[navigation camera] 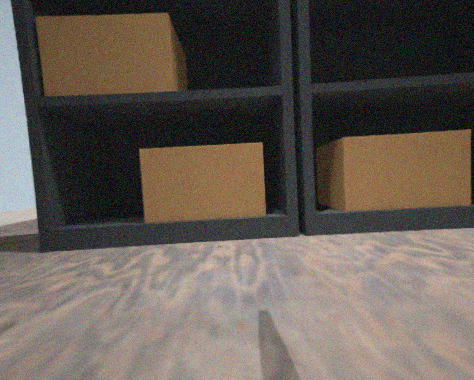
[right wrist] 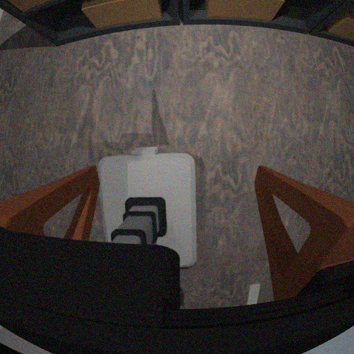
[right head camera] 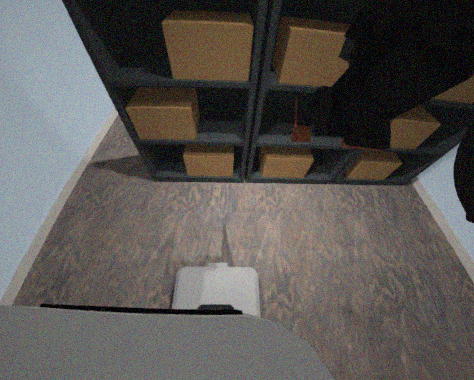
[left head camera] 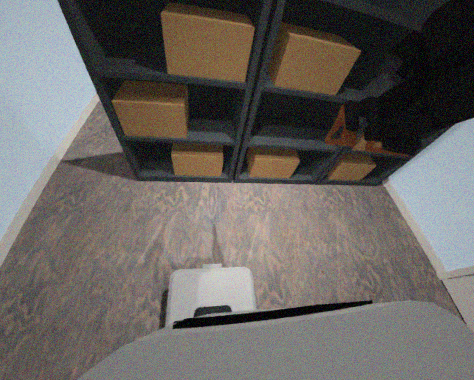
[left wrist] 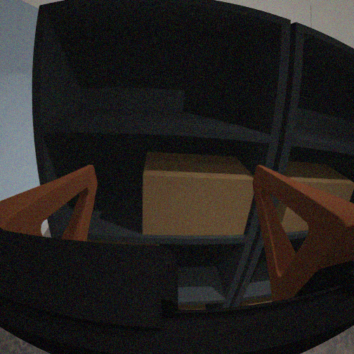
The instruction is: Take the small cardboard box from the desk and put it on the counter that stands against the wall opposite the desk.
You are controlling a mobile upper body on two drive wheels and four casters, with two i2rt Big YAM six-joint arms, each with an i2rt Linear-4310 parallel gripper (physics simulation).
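Places are measured from the left arm's base along level axes (x right, y ahead, z up), in millimetres.
Pixels of known places: right gripper, fingertip midpoint: (right head camera: 317, 140) (left head camera: 346, 144).
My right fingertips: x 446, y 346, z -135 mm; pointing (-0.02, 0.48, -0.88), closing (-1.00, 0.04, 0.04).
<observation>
Behind a point stands the place of what it marks.
The desk, the counter and the small cardboard box on the desk do not show as such in these views. My left gripper (left wrist: 174, 173) is open, with no thing between its orange fingers; it points at a dark shelf rack (left wrist: 283, 80) that stands beyond the fingertips. My right gripper (right wrist: 176, 174) (left head camera: 357, 135) (right head camera: 325, 138) {x 446, y 346, z -135 mm} is open and empty above the floor, in front of the rack. In both head views its orange fingers show at the right, partly hidden by the dark arm.
The rack (left head camera: 243, 120) {x 424, y 1187, z -669 mm} (right head camera: 248, 125) {x 417, y 1187, z -714 mm} (navigation camera: 289, 150) {x 416, y 1187, z -1101 mm} holds several cardboard boxes (left head camera: 207, 47) {x 160, y 1204, z -264 mm} (right head camera: 209, 50) {x 167, y 1204, z -265 mm} (left wrist: 197, 205) (navigation camera: 202, 185) {x 99, y 1204, z -1207 mm}. Blue walls (left head camera: 35, 75) {x -1312, y 1798, z -759 mm} (right head camera: 40, 100) {x -1309, y 1478, z -701 mm} stand at both sides. A pale rounded platform (left head camera: 212, 285) {x 224, y 217, z -1150 mm} (right head camera: 230, 285) {x 308, y 209, z -1150 mm} (right wrist: 172, 200) sits low, near the robot's grey body.
</observation>
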